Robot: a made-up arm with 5 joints.
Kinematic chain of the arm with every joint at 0, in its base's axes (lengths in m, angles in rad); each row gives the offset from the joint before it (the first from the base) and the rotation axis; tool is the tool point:
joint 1: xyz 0 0 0.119 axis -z
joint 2: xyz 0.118 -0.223 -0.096 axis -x
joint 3: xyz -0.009 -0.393 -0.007 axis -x
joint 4: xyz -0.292 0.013 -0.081 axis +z
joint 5: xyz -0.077 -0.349 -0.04 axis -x
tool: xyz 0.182 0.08 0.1
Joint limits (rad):
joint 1: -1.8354..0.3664
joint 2: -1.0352..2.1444
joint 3: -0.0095..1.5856
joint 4: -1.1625..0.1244
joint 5: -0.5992..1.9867
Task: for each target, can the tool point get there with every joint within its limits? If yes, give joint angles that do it. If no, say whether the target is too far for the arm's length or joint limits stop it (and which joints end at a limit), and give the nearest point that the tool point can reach.
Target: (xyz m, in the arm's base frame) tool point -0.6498 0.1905 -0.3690
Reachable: no: joint limits stop it (at a limit: joint 1, joint 2, joint 3, joint 4, joint 5) | nearest point -0.4929 -0.1475 -0.6080 | short by 0.443 m
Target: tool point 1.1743 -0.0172 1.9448
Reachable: no: too far | nearest point 0.5878 -0.0631 0.7185 | short by 1.360 m
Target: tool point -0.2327 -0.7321 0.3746
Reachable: yes | joints -0.0984 0.4644 0.8018 -0.9158 0.4672
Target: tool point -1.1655 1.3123 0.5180
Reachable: no: too far | nearest point -0.3281 0.3694 0.4419 | short by 1.263 m
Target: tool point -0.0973 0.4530 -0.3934
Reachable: no: joint limits stop it (at a limit: joint 1, joint 2, joint 3, joint 5) | nearest point -0.1065 0.3237 0.1622 | short by 0.571 m
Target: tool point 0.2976 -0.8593 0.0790
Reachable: yes | joints -0.7551 -0.0933 0.5435 -0.9870 -0.2496
